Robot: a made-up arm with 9 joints.
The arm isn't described. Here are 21 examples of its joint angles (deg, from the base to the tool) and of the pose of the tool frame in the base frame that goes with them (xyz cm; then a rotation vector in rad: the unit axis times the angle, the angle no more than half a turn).
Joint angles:
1: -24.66 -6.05 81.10 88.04 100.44 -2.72 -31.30 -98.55 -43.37
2: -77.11 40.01 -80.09 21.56 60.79 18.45 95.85 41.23 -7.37
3: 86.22 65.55 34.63 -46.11 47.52 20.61 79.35 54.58 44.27
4: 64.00 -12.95 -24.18 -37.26 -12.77 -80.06 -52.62 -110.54 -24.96
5: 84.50 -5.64 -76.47 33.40 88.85 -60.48 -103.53 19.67 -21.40
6: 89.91 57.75 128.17 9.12 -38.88 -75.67 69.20 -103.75 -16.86
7: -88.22 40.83 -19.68 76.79 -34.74 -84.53 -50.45 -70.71 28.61
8: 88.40 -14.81 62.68 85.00 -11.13 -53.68 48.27 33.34 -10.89
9: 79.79 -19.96 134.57 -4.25 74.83 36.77 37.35 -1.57 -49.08
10: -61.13 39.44 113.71 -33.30 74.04 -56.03 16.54 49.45 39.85
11: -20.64 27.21 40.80 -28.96 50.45 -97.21 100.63 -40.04 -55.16
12: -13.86 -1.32 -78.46 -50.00 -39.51 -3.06 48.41 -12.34 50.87
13: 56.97 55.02 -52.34 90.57 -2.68 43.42 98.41 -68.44 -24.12
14: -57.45 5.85 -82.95 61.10 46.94 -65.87 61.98 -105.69 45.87
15: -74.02 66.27 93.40 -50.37 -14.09 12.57 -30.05 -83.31 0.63
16: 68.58 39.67 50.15 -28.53 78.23 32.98 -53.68 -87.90 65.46
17: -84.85 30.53 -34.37 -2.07 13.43 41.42 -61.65 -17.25 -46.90
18: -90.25 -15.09 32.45 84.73 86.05 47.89 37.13 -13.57 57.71
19: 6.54 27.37 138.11 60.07 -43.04 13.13 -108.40 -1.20 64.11
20: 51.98 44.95 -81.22 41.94 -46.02 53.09 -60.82 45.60 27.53
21: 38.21 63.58 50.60 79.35 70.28 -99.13 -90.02 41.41 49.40
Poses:
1: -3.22 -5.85 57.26 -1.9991 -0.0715 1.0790
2: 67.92 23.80 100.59 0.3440 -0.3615 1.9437
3: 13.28 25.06 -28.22 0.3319 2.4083 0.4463
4: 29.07 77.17 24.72 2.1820 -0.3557 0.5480
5: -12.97 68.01 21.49 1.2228 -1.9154 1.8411
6: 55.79 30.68 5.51 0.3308 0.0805 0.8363
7: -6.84 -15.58 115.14 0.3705 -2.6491 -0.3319
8: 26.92 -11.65 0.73 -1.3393 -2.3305 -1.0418
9: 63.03 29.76 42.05 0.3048 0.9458 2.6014
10: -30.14 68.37 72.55 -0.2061 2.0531 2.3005
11: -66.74 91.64 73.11 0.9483 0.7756 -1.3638
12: -16.48 49.67 85.29 -1.8311 1.9290 -1.3186
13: 28.71 21.80 85.92 -2.0991 -0.3271 1.5471
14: 32.82 -7.29 129.27 1.8891 -1.8303 0.3872
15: -32.73 63.64 107.97 1.9108 1.1213 1.1774
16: 46.10 38.41 13.83 -0.1597 -1.3129 -0.8463
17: -9.33 15.34 141.22 -2.3806 -1.3925 -0.5828
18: 6.95 -8.36 119.45 0.3714 -0.9092 0.6065
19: 22.89 38.50 3.80 0.2915 0.1905 1.0966
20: -36.71 7.85 54.45 0.8662 1.7381 -0.4444
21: 1.03 0.29 21.07 -1.8599 -1.4402 -1.8923
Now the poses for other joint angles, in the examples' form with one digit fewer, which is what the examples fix.
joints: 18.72 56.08 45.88 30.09 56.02 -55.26 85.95 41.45 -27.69
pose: -18.5 -19.9 -17.5 -0.552 -1.866 -0.433
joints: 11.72 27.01 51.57 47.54 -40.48 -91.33 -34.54 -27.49 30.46
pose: -9.7 26.2 -5.4 0.875 0.185 -0.444
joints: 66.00 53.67 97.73 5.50 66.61 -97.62 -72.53 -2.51 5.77
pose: 2.9 42.5 9.6 -0.935 0.800 -1.309
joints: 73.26 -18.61 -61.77 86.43 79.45 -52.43 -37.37 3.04 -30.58
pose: 1.5 23.6 2.2 0.805 -1.715 1.647
